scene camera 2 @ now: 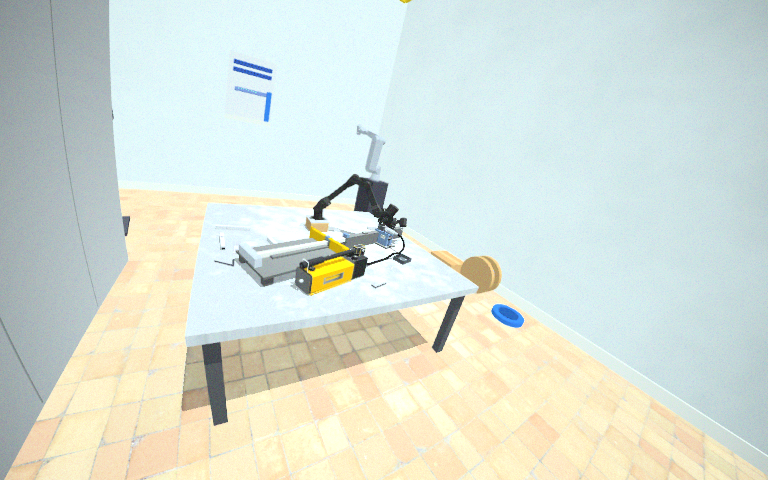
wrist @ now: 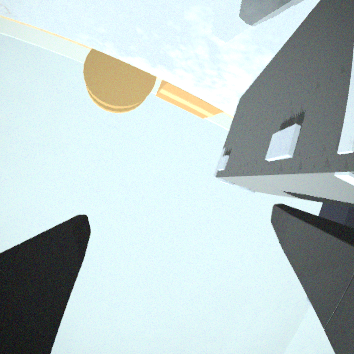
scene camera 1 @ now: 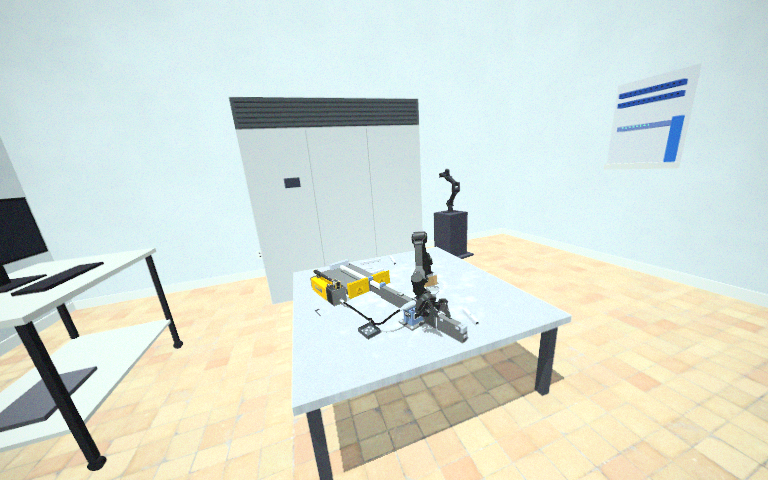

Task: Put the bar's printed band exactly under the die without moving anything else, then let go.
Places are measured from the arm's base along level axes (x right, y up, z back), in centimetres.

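Pixels of known places: gripper, fingertip midpoint: (scene camera 2: 401, 226) (wrist: 180, 219) (scene camera 1: 444, 317); arm's base, origin of the base link: (scene camera 2: 317, 218) (scene camera 1: 426, 273).
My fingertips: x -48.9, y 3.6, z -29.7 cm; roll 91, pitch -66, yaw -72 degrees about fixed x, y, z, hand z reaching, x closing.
For each thing: its top centre in the pictures, then the offset to it from my fingertips. "pt": a spot on its surface instead.
- long pale bar, surface spot: (scene camera 2: 297, 249) (scene camera 1: 353, 274) pt dx +80.9, dy -4.5, dz -8.8 cm
- blue unit, surface spot: (scene camera 1: 408, 316) pt dx +16.5, dy -5.2, dz -7.8 cm
- yellow pump unit, surface spot: (scene camera 2: 331, 275) pt dx +78.7, dy -4.1, dz -35.0 cm
- black cable, surface spot: (scene camera 2: 380, 260) pt dx +38.5, dy -9.6, dz -23.0 cm
- small dark box, surface spot: (scene camera 1: 369, 329) pt dx +25.2, dy -10.3, dz -25.1 cm
- white rod, middle of its top: (scene camera 1: 470, 314) dx +3.6, dy -8.4, dz +20.6 cm
A long pale bar (scene camera 1: 355, 273) (scene camera 2: 297, 249) lies along the grey machine at its yellow-guarded end. Its printed band is too small to make out. A blue unit (scene camera 1: 408, 316) (scene camera 2: 386, 238) stands beside the long grey beam (scene camera 1: 450, 327) (scene camera 2: 362, 239) (wrist: 280, 105); I cannot tell which part is the die. My gripper (wrist: 180, 219) is open with nothing between its fingers. In both scene views it is at the end of the black arm, close above the beam and the blue unit, and its fingertips are hard to make out. In the wrist view the beam is at the upper right, beyond the right finger.
A yellow pump unit (scene camera 1: 320, 287) (scene camera 2: 331, 275) stands beside the machine. A black cable (scene camera 1: 357, 312) (scene camera 2: 380, 260) runs to a small dark box (scene camera 1: 369, 329) (scene camera 2: 401, 258) and the blue unit. Yellow guards (scene camera 1: 357, 288) stand across the beam. A white rod (scene camera 1: 470, 315) lies beyond the beam.
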